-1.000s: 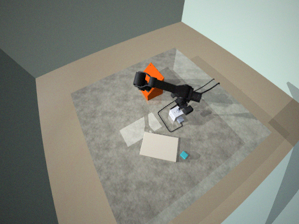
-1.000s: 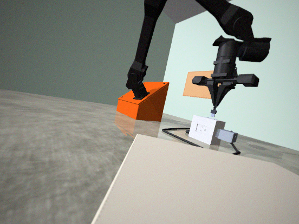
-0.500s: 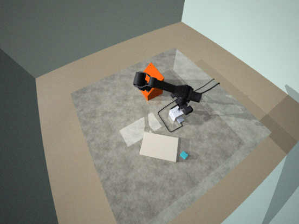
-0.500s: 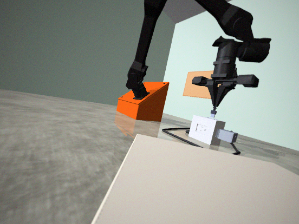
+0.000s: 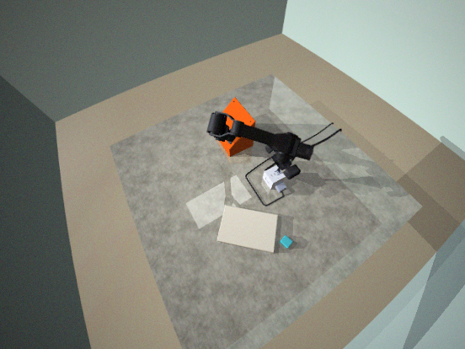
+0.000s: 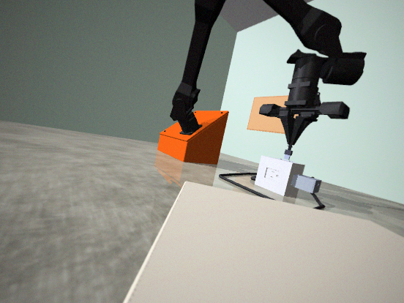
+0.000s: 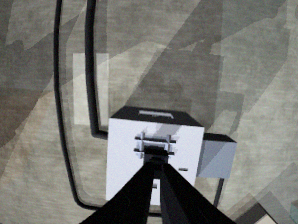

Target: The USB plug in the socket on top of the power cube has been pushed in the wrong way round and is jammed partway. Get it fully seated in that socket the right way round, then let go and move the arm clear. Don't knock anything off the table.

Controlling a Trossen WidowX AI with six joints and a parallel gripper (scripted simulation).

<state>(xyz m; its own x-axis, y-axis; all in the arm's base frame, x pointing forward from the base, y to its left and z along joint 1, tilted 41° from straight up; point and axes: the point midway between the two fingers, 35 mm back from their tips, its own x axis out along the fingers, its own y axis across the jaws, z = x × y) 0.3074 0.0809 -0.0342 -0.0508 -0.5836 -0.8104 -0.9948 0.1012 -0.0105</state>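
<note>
My gripper tip is now 20 mm above the USB plug. From my gripper tip the other things lie so: teal cube: 280 mm ahead, 170 mm to the right, 100 mm below; then flat beige box: 130 mm ahead, 280 mm to the right, 100 mm below.
</note>
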